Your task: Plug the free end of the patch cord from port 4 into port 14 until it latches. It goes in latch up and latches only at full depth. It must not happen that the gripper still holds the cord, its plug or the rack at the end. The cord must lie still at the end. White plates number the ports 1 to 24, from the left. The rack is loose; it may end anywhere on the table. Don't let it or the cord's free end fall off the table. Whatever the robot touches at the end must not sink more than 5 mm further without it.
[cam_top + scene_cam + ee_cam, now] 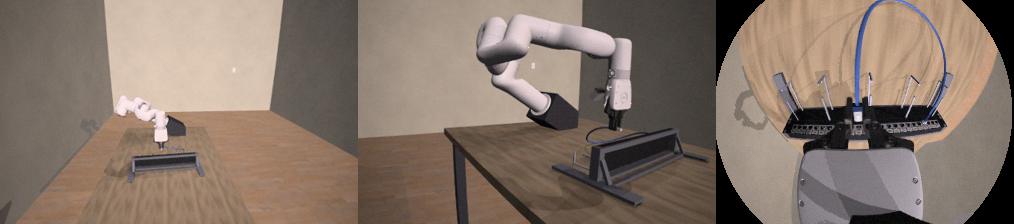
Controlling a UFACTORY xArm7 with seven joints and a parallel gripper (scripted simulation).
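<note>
My hand is 2 cm short of the pale plug and 1 cm above it.
</note>
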